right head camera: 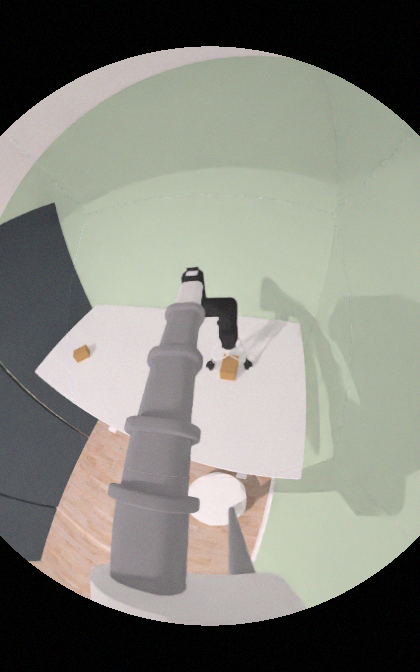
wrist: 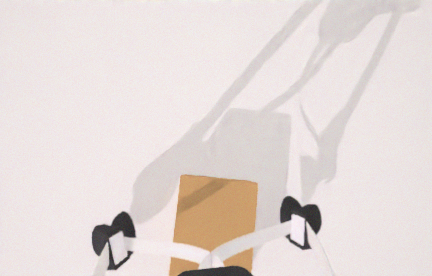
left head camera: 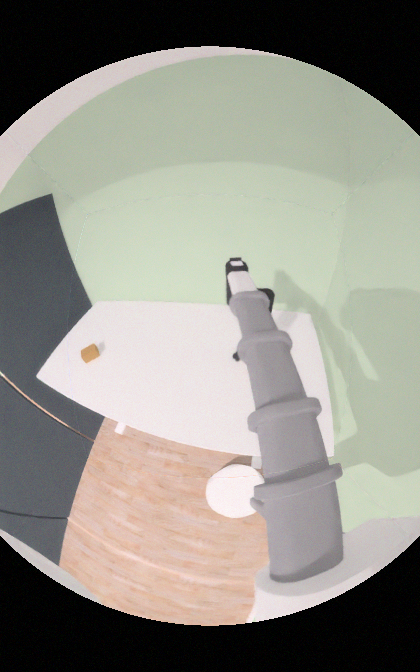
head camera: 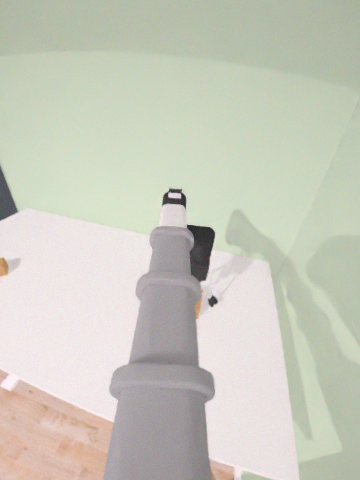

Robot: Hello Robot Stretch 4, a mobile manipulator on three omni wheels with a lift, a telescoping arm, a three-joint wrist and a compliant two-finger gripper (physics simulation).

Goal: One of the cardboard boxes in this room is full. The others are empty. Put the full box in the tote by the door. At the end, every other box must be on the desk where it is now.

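Places are measured from the robot's base along level axes (x ahead, y left, z up), in millimetres.
Where they show: gripper, fingertip midpoint: [wrist: 208, 221].
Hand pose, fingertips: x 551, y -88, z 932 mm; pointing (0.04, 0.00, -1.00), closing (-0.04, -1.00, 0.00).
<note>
Each offset is from my fingertips to the top centre of the thing. "spot": to the spot under its first point. Level surfaces: height alone.
A cardboard box @(dx -7, dy -2, dz +41 mm) [head camera: 198, 307] [right head camera: 228, 373] [wrist: 216, 200] rests on the white desk @(dz -9 mm) [head camera: 75, 310] [left head camera: 175, 385] [right head camera: 260, 430] [wrist: 60, 100]; the arm hides most of it in the head view. My gripper [right head camera: 229, 364] [wrist: 208, 221] points down over this box and is open, with one fingertip on each side and a visible gap to each side face. In the wrist view the box's near end is hidden by the gripper's body. A second cardboard box @(spot: dx +85, dy +758, dz +29 mm) [head camera: 3, 267] [left head camera: 90, 353] [right head camera: 81, 353] is near the desk's left end. No tote shows. Whether either box is full cannot be seen.
A round white object [left head camera: 232, 492] [right head camera: 217, 500] stands on the wooden floor [left head camera: 150, 520] [right head camera: 80, 480] by the desk's front edge. A large dark surface [left head camera: 35, 310] [right head camera: 35, 320] is at the left. Green walls are behind and to the right of the desk.
</note>
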